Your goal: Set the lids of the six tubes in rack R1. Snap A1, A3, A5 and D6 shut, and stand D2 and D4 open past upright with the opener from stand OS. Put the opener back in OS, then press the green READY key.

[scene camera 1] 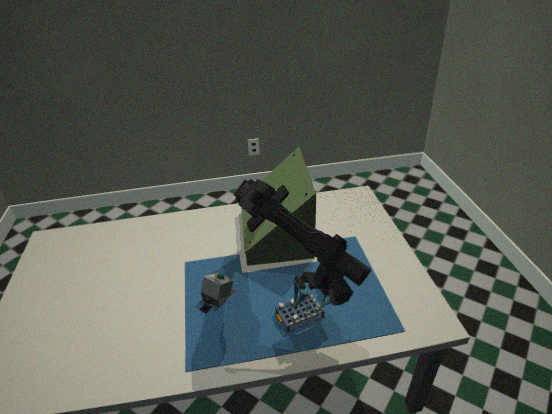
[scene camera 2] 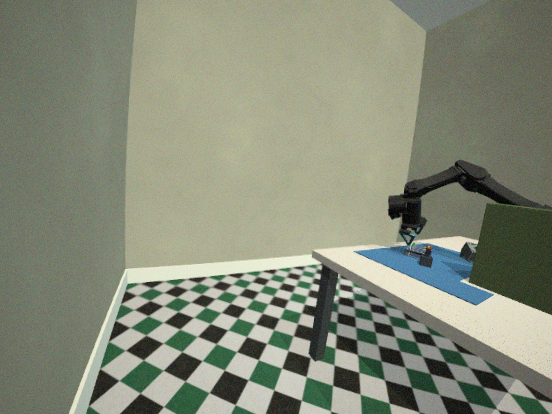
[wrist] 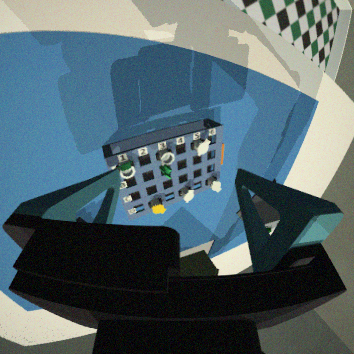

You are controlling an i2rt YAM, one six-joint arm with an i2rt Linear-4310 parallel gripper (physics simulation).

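Frame: origin at the arm's base, x ahead, y left, z up, level; millimetres.
Where they show: gripper, fingertip midpoint: [scene camera 1: 308,305] [scene camera 2: 412,239] [wrist: 177,174]; arm's base, origin of the base link: [scene camera 2: 540,249].
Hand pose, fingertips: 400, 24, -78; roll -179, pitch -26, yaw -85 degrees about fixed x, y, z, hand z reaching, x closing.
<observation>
Things, the pixels of their top centre, and the offset from my fingertips, as dx, dy, dz. "spot": a spot on its surface instead. Level surfaces: height alone.
- Rack R1, middle of its top: [wrist: 190,186] [scene camera 1: 298,303] [scene camera 2: 420,243] -25, -22, -12
- A3, surface spot: [wrist: 167,158] spot: -4, -7, -35
- white lid, middle of its top: [wrist: 202,147] +6, -42, -28
- yellow lid, middle of its top: [wrist: 158,208] -61, +5, -28
- D4, middle of its top: [wrist: 188,196] -53, -33, -28
- D6, middle of its top: [wrist: 217,186] -48, -71, -25
- green READY key, middle of its top: [wrist: 278,228] [scene camera 1: 215,277] [scene camera 2: 476,243] -181, -252, +14
- grey box, surface spot: [scene camera 1: 216,288] spot: -146, -256, -2
- mat, its level: dz -70
Rack R1 [scene camera 1: 302,325] [wrist: 150,141] stands on the blue mat, its orange tab at the column-6 end. In the wrist view, tubes A1 [wrist: 128,173] and A3 [wrist: 167,158] show open mouths with green lids [wrist: 124,165] [wrist: 166,171] beside them. A white lid [wrist: 202,146] is at A5, a yellow lid [wrist: 158,208] at D2, white lids at D4 [wrist: 188,195] and D6 [wrist: 215,186]; their exact angles are unclear. My gripper [scene camera 1: 311,303] [wrist: 177,174] is open above the rack. The orange-topped opener [scene camera 2: 429,247] stands in OS [scene camera 2: 426,260]. The green READY key [scene camera 1: 220,276] tops a grey box [scene camera 1: 216,288] [scene camera 2: 468,251].
A large green slanted panel [scene camera 1: 300,185] [scene camera 2: 515,250] stands behind the mat [scene camera 1: 210,345] [scene camera 2: 470,295]. The arm [scene camera 1: 295,225] [scene camera 2: 435,182] reaches past it and hides stand OS in scene camera 1. The grey key box is left of the rack in that view.
</observation>
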